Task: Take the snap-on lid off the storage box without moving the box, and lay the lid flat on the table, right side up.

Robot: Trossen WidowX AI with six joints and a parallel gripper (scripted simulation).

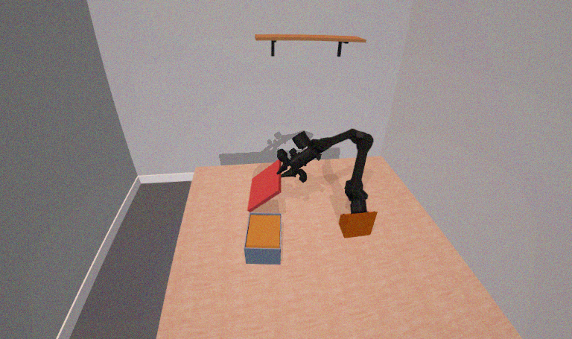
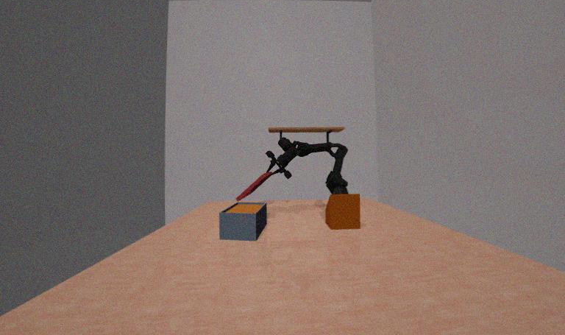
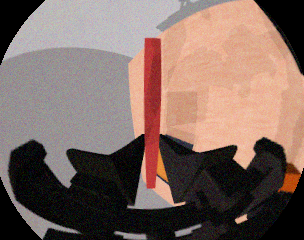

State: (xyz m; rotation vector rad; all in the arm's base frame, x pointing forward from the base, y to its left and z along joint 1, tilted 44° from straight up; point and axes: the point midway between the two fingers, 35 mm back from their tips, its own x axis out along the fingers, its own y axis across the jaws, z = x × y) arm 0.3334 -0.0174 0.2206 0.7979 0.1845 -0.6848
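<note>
The red lid lies 7 cm ahead of my gripper tip and 5 cm below it. Round my gripper tip: storage box: 22 cm to the left, 18 cm below, 8 cm ahead.
</note>
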